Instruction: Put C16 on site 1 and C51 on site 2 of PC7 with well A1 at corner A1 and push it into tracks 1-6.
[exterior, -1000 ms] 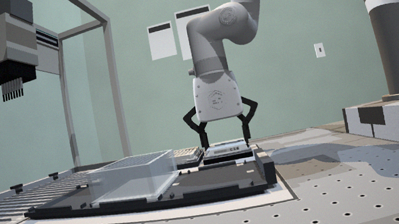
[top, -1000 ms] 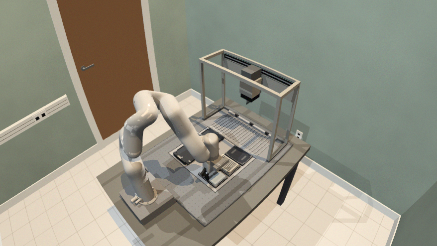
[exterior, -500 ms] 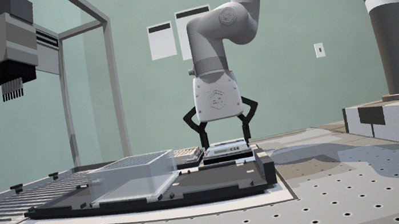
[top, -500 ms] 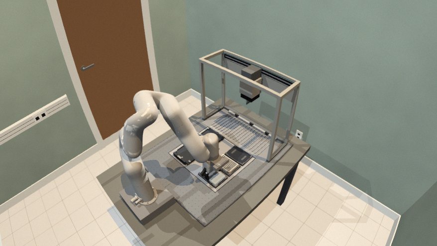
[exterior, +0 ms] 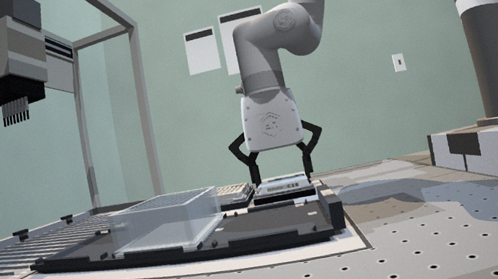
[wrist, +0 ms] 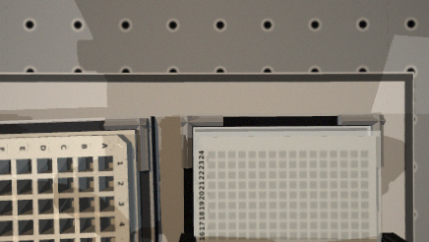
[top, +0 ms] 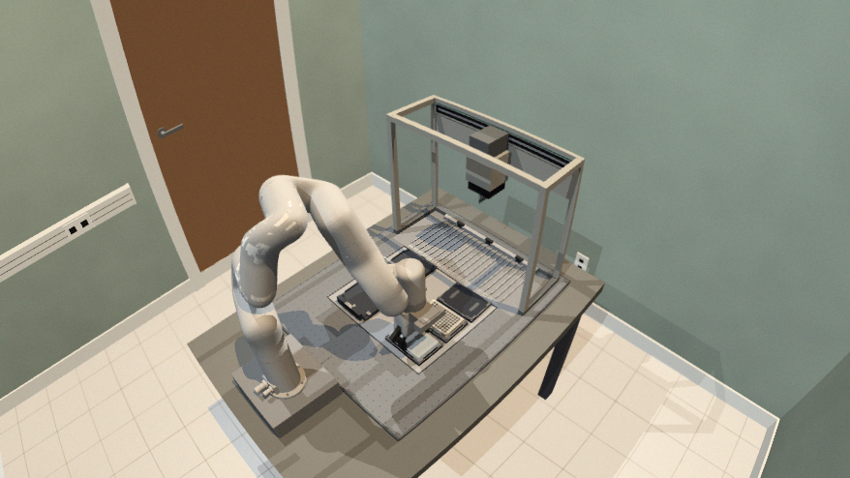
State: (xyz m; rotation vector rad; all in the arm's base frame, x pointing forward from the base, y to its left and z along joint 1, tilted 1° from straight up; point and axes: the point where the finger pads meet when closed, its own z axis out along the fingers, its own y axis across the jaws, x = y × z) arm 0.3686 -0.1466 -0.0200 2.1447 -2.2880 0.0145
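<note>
My hand is 2 cm above the nest S1. From my hand the other things lie so: 384-well plate C16: 1 cm below; then nest S3: 22 cm ahead, 1 cm to the right, 2 cm below; then carrier PC7: 13 cm ahead, 22 cm to the left, 1 cm below.
</note>
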